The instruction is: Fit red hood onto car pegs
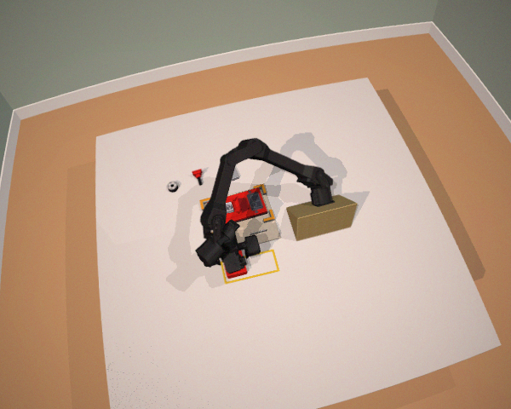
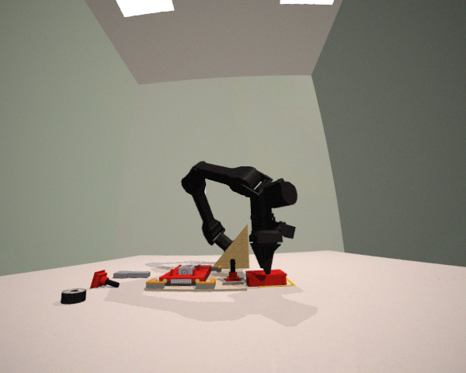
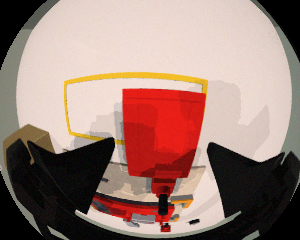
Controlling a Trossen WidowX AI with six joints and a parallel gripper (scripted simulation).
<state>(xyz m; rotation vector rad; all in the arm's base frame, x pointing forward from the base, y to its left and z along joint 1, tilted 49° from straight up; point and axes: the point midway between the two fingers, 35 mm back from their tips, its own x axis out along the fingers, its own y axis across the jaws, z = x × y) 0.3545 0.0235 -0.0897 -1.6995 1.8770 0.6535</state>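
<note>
Now: the red hood 10 mm below my gripper tip. Also, from my gripper tip: grey engine block 200 mm to the right, 30 mm behind; black wheel 390 mm to the right, 140 mm ahead, 20 mm below; black post 80 mm to the right, 10 mm above.
</note>
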